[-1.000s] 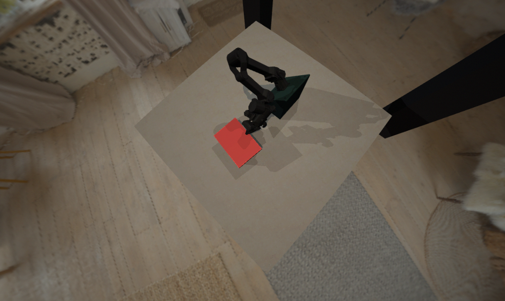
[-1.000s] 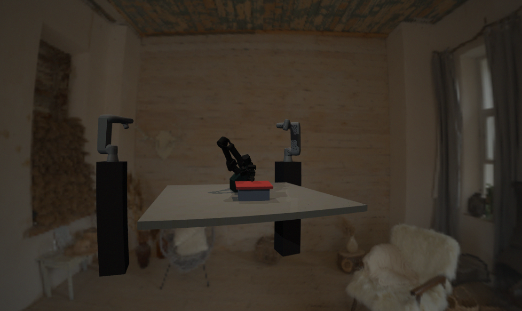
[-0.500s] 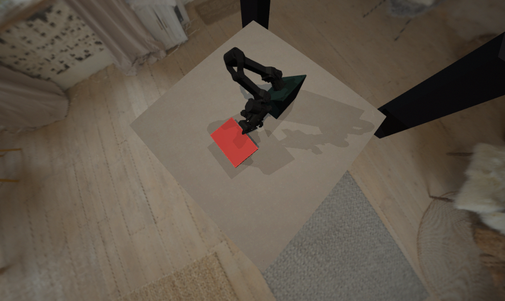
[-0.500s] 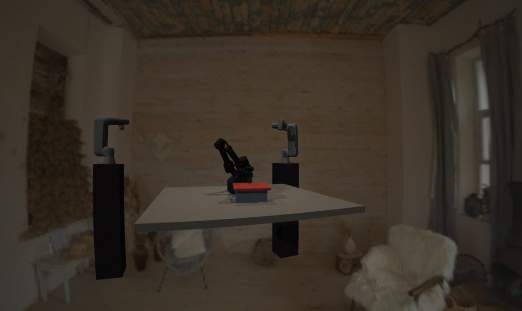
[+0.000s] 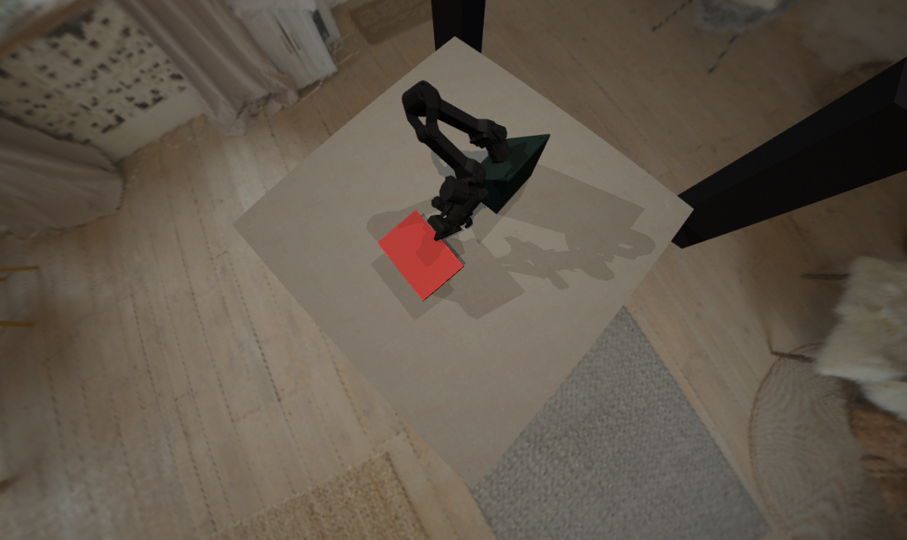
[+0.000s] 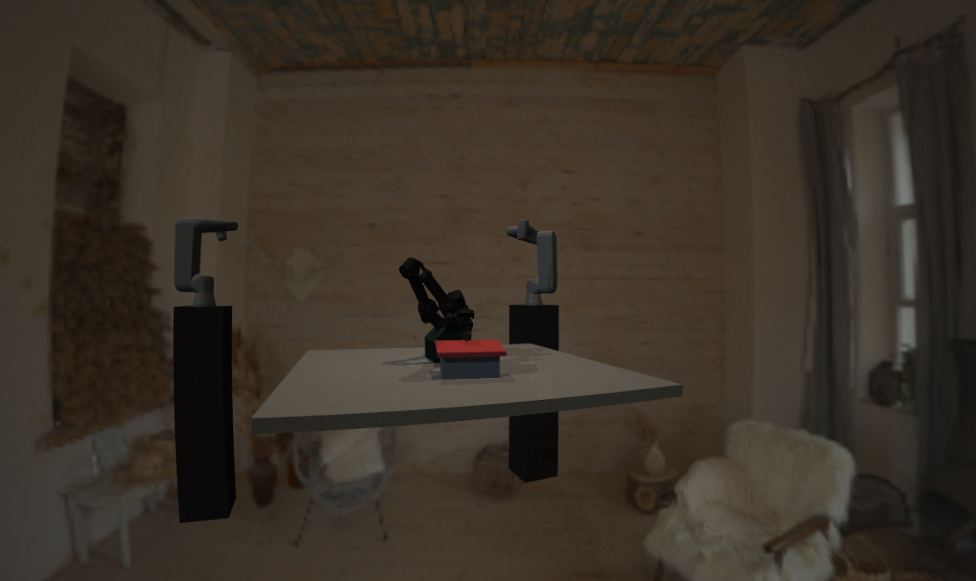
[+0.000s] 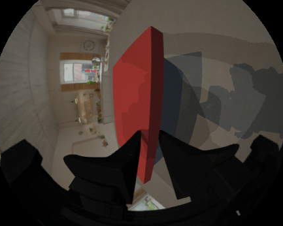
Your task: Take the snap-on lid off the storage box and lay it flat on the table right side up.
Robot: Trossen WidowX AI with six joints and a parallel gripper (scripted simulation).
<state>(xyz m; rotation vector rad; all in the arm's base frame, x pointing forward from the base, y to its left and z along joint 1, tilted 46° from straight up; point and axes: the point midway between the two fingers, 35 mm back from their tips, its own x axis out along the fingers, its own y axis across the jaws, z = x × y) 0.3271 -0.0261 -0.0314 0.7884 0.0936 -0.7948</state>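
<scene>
The red lid lies 70 mm ahead of my gripper tip, 20 mm to the right of it and 10 mm below it. Also, from my gripper tip: storage box 70 mm ahead, 60 mm below, 10 mm to the right.
</scene>
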